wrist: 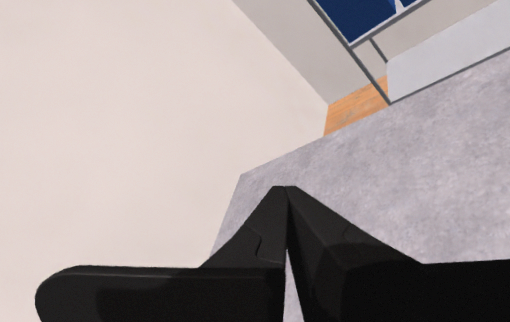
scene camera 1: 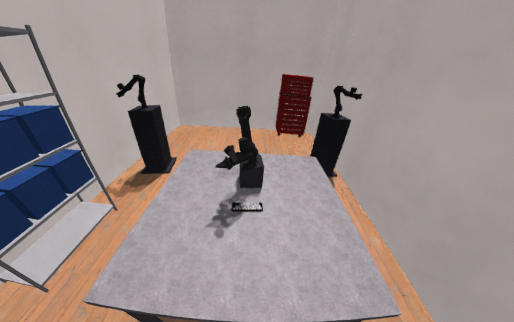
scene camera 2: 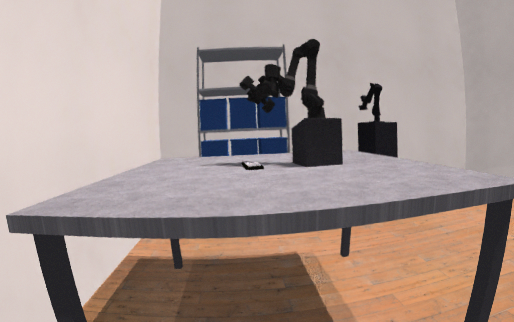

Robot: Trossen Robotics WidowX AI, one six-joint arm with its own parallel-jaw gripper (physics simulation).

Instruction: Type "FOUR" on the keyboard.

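Seen in the pictures: gripper, fingertip midpoint: (wrist: 283,197) (scene camera 1: 215,166) (scene camera 2: 247,99); arm's base, origin of the base link: (scene camera 1: 253,161) (scene camera 2: 317,122).
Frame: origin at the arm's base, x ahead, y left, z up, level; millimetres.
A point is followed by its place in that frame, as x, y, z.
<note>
A small black keyboard with white keys (scene camera 1: 247,206) @(274, -68, -159) (scene camera 2: 252,165) @(286, 9, -159) lies flat on the grey table (scene camera 1: 240,270) @(646, -145, -173) (scene camera 2: 150,200) @(620, 415, -173), in front of the arm's base in scene camera 1. Its single letters are too small to read. It does not show in the wrist view. My gripper (scene camera 1: 218,165) @(238, -244, 126) (scene camera 2: 256,95) @(238, -244, 126) (wrist: 283,197) @(238, -244, 126) is shut and empty, with its fingertips meeting. It is in the air well above the table, apart from the keyboard, and points left in scene camera 1. In scene camera 2 its fingertips are hard to make out.
The arm's black base block (scene camera 1: 251,174) @(84, -22, -51) (scene camera 2: 318,142) @(34, 66, -81) stands on the table just behind the keyboard. A metal shelf rack (scene camera 1: 67,117) (scene camera 2: 198,100) with blue bins (scene camera 1: 47,127) (scene camera 2: 213,114) stands beyond the table. Two other arms on black pedestals (scene camera 1: 150,140) (scene camera 1: 331,142) and a red cabinet (scene camera 1: 295,105) stand farther back.
</note>
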